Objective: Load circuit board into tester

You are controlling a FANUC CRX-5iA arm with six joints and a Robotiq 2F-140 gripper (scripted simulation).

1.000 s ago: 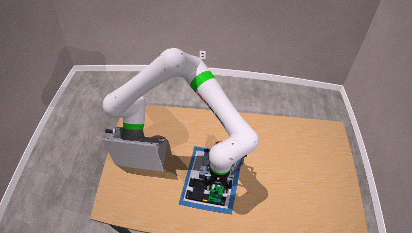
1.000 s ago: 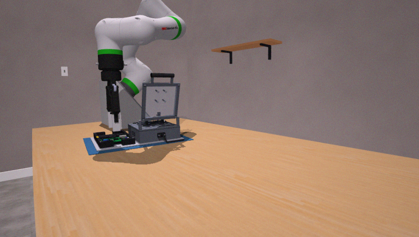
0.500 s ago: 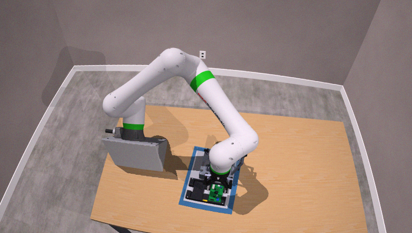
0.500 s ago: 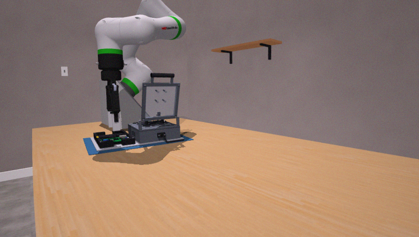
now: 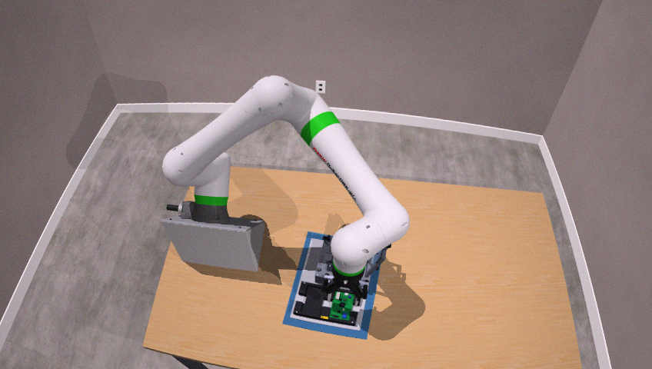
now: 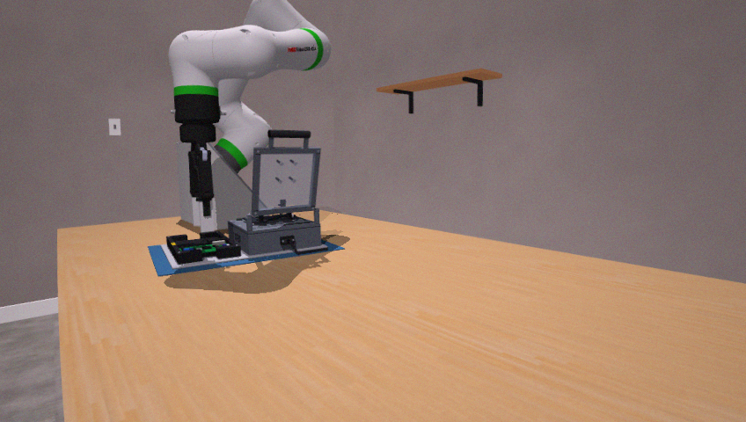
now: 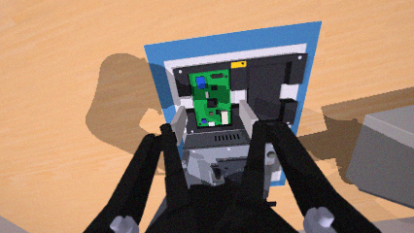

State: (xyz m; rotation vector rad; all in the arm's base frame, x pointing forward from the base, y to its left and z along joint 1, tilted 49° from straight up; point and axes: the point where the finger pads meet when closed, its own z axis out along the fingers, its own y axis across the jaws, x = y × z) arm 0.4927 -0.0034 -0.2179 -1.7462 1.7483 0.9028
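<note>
Now: the green circuit board 70 mm below my hand. From my hand the other things lie so: tester lid: 170 mm to the left, 90 mm ahead, 90 mm above.
</note>
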